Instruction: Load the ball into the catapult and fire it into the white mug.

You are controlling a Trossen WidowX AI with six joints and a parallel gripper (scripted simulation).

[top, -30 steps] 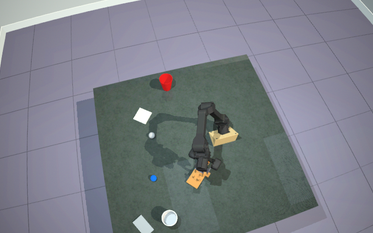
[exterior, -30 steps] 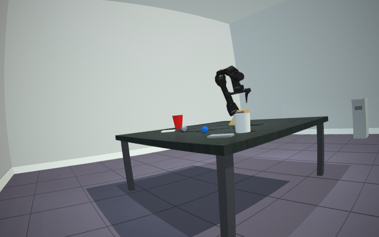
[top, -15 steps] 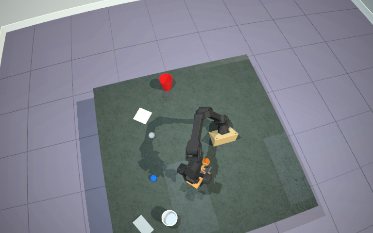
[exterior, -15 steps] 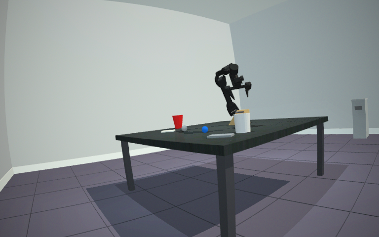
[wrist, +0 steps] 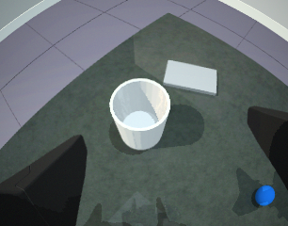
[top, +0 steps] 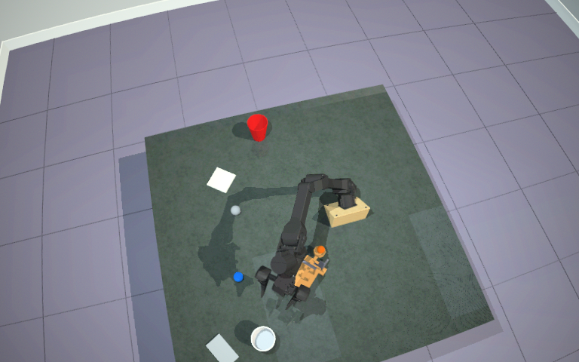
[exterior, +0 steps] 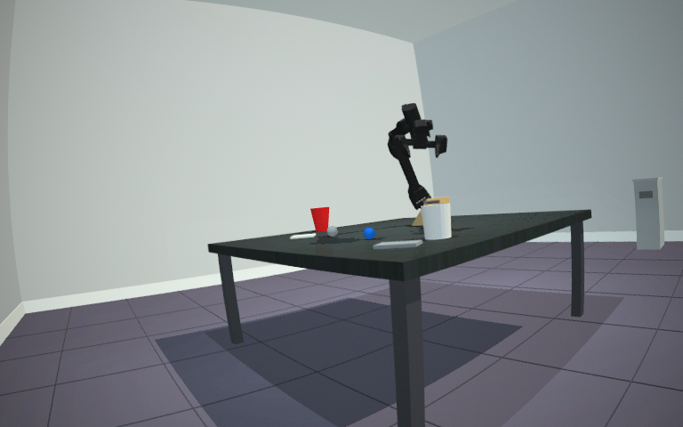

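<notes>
The orange ball lies 26 cm behind my gripper tip, 17 cm to the right of it and 20 cm below it. Also, from my gripper tip: white mug 8 cm ahead, 8 cm to the left, 23 cm below; then blue ball 9 cm ahead, 19 cm to the right, 24 cm below; then wooden catapult 22 cm behind, 12 cm to the right, 21 cm below.
</notes>
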